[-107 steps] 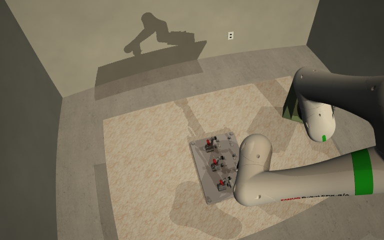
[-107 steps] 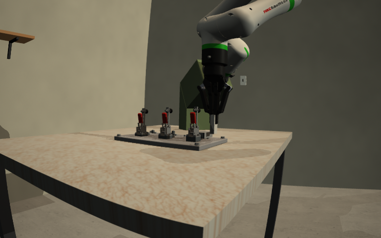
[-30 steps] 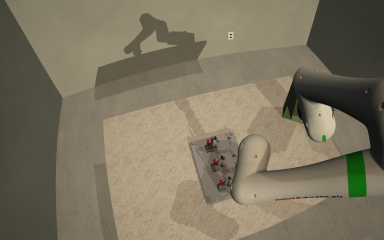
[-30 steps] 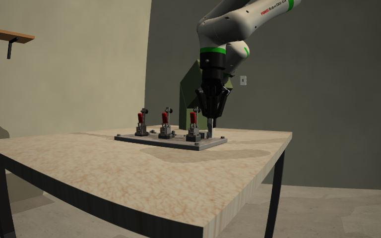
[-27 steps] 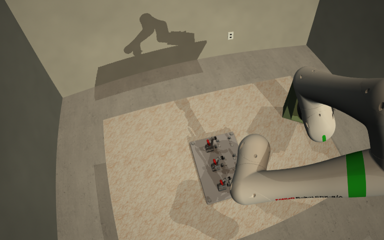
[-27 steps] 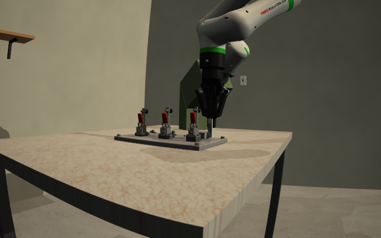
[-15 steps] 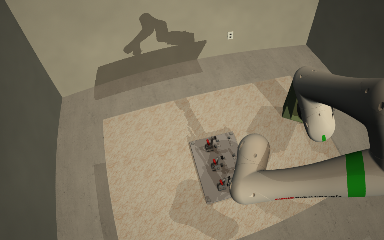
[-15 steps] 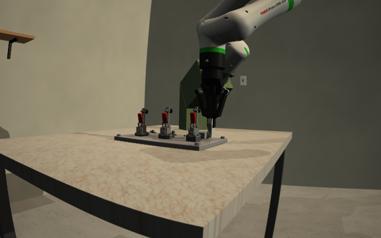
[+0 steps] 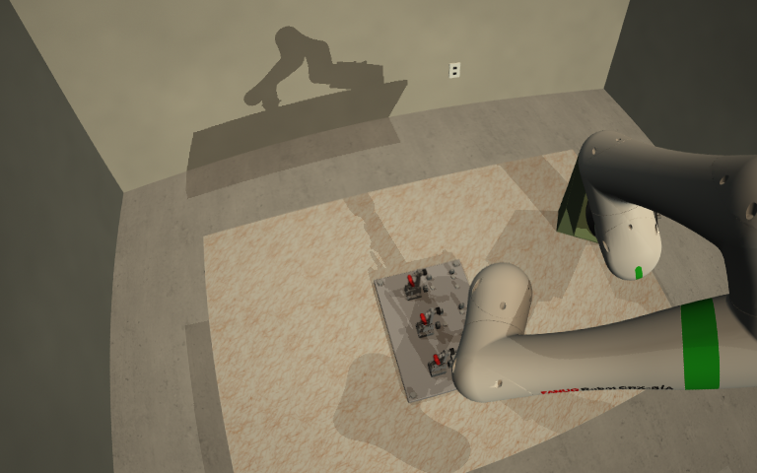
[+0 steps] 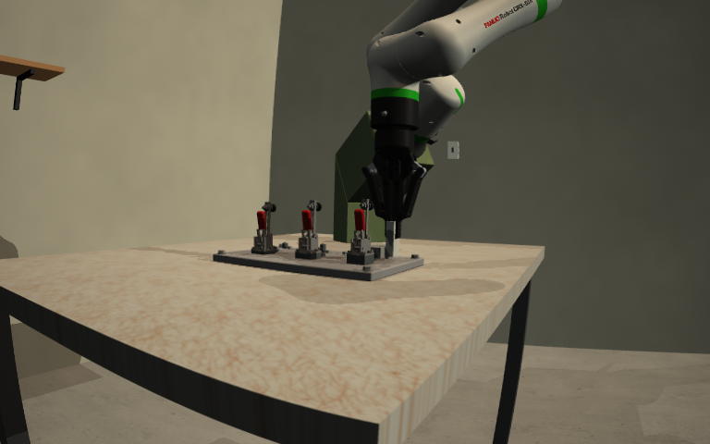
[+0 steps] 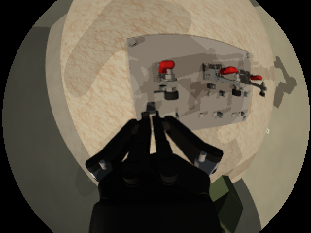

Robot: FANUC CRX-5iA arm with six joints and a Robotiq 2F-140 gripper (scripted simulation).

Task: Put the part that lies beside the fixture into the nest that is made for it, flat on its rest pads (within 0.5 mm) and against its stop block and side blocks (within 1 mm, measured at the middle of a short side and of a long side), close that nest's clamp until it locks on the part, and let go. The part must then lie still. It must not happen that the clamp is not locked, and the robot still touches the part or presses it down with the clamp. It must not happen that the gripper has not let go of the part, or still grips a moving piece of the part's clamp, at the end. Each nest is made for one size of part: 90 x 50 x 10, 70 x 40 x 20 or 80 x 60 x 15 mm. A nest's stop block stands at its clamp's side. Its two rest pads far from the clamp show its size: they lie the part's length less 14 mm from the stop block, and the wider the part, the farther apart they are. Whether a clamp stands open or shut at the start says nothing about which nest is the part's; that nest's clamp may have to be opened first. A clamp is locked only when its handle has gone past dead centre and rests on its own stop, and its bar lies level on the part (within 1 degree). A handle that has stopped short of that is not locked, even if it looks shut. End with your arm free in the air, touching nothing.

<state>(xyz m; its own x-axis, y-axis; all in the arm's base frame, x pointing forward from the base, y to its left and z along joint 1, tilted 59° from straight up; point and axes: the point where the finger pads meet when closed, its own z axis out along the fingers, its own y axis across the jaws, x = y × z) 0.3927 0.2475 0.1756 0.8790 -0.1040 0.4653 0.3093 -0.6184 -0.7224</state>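
My gripper is now 3 cm to the left of the grey part, 2 cm above it and 1 cm short of it. Also, from my hand: grey fixture plate (12 cm to the right, 9 cm ahead, 5 cm below).
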